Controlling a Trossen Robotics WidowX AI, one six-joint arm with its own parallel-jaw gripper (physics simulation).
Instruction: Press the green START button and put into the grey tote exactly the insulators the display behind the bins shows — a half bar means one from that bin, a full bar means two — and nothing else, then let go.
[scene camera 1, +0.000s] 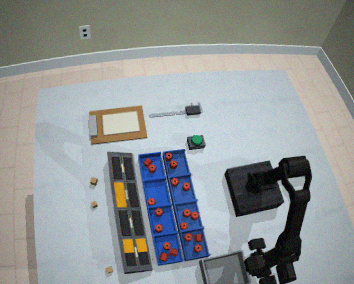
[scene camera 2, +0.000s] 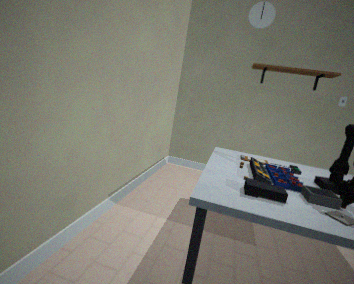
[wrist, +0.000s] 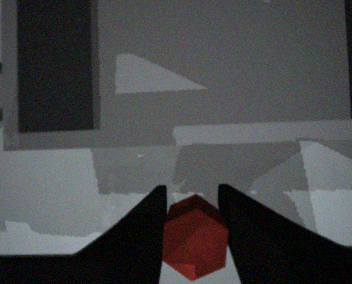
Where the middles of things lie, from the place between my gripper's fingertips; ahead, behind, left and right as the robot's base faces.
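Scene:
My gripper is 100 mm short of the grey tote (wrist: 81, 81), and it is also 10 mm to the left of the tote and 20 mm below it. Going by their middles, of the things named here the grey tote is the nearest to my gripper. Then there is the clipboard with cream pad (scene camera 1: 127, 123), which, counted from my hand, lies 670 mm to the right, 420 mm ahead and 10 mm above.

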